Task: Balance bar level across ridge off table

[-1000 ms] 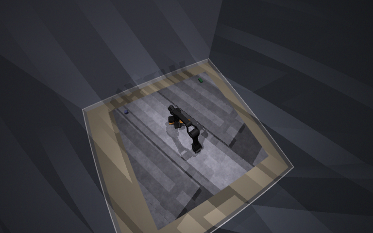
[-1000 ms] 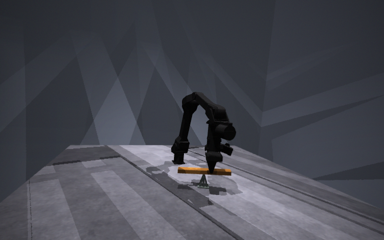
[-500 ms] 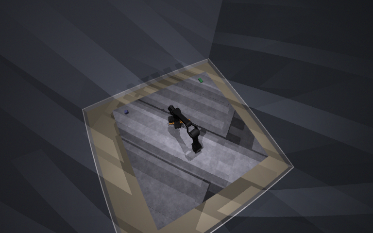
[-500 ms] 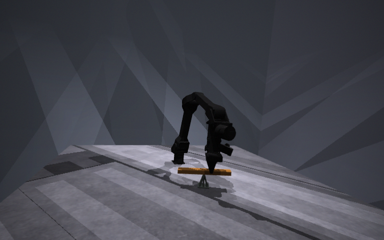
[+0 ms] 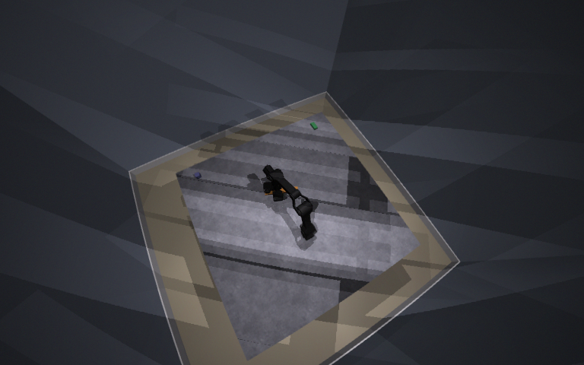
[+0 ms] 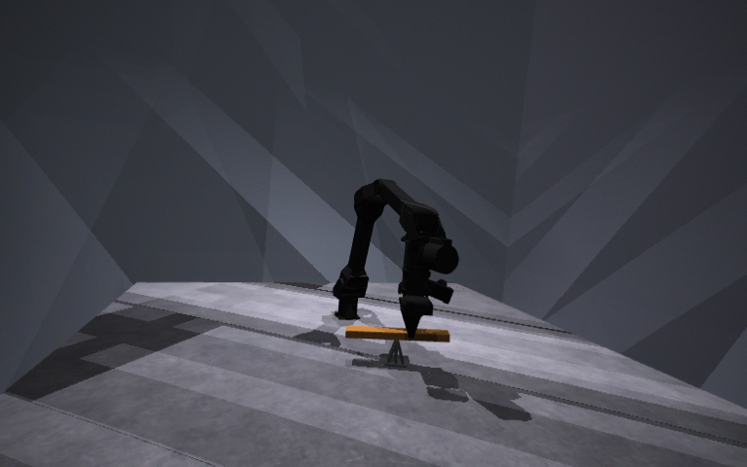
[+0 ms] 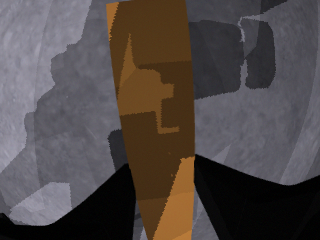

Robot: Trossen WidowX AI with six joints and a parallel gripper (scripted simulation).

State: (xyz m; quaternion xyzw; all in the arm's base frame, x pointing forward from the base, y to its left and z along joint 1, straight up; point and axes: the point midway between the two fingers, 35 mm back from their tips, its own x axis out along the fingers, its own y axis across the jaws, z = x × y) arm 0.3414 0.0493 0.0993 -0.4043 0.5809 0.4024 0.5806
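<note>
The orange bar is 3 cm to the right of my gripper tip and 1 cm behind it. Round my gripper tip: small green block (55 cm to the right, 40 cm ahead, 6 cm below); then small blue block (45 cm to the left, 40 cm ahead, 5 cm below).
</note>
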